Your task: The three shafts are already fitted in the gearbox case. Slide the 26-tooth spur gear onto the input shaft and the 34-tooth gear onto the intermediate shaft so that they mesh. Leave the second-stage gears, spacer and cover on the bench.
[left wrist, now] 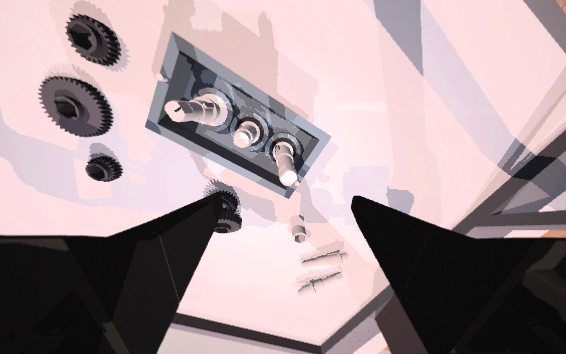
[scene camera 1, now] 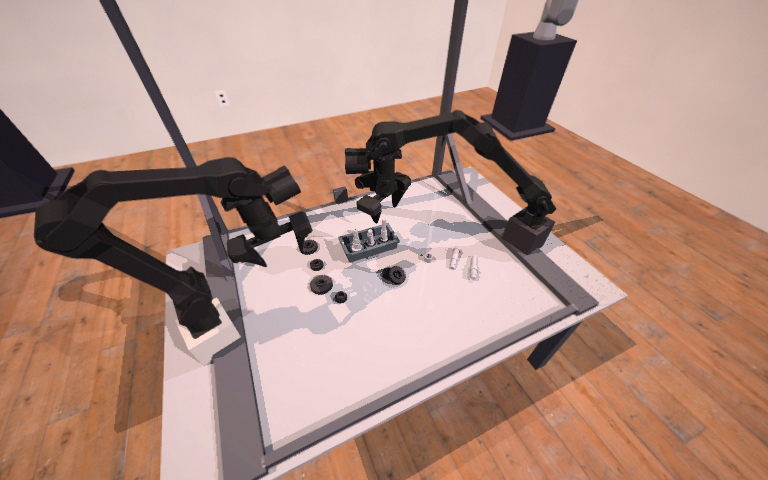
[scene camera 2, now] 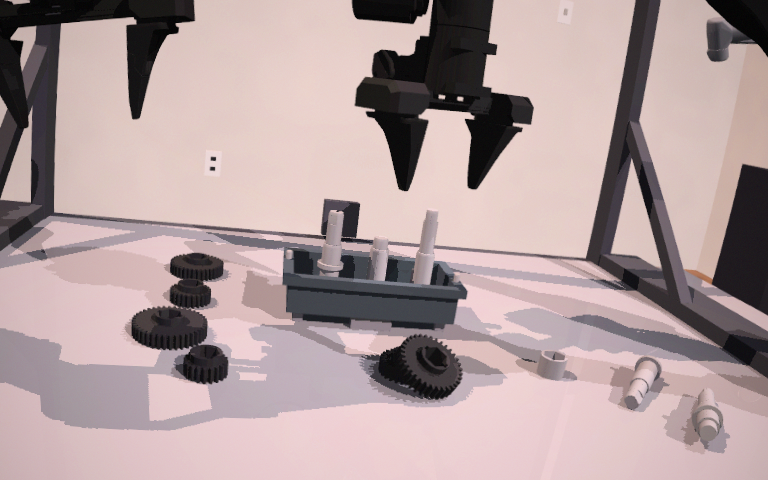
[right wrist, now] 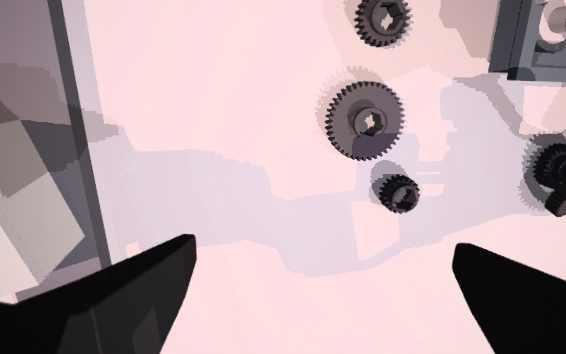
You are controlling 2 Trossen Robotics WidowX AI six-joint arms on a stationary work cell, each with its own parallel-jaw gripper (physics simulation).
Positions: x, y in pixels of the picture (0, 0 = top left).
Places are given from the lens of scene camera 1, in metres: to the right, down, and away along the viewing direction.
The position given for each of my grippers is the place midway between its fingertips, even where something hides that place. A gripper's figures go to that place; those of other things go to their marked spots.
my left gripper (scene camera 1: 385, 214): 0.00, -0.08, 0.97
my right gripper (scene camera 1: 284, 258): -0.25, 0.05, 0.80
